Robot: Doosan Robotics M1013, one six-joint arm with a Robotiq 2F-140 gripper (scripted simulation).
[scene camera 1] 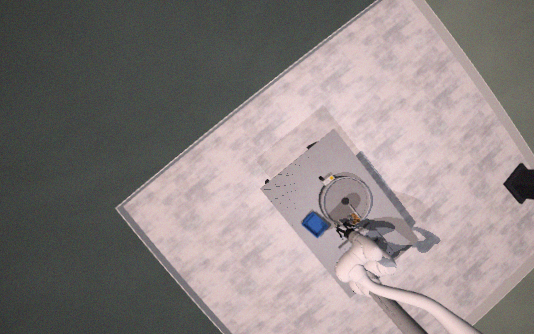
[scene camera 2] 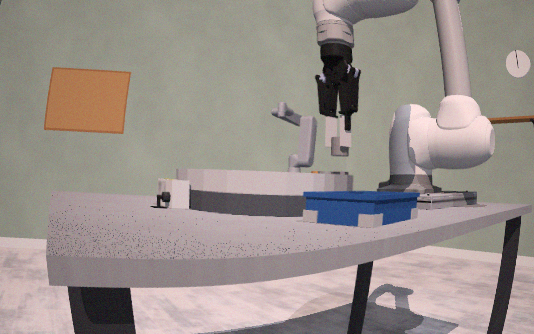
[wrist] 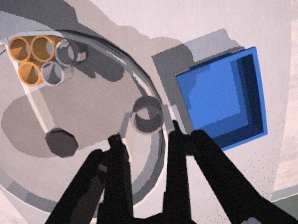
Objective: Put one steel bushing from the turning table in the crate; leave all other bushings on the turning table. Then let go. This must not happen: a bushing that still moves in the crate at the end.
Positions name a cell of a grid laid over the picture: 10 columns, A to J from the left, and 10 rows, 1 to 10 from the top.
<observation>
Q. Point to a steel bushing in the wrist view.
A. F6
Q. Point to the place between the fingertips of my gripper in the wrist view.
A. E6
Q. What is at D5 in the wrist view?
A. A turning table.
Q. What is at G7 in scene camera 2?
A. A blue crate.
</observation>
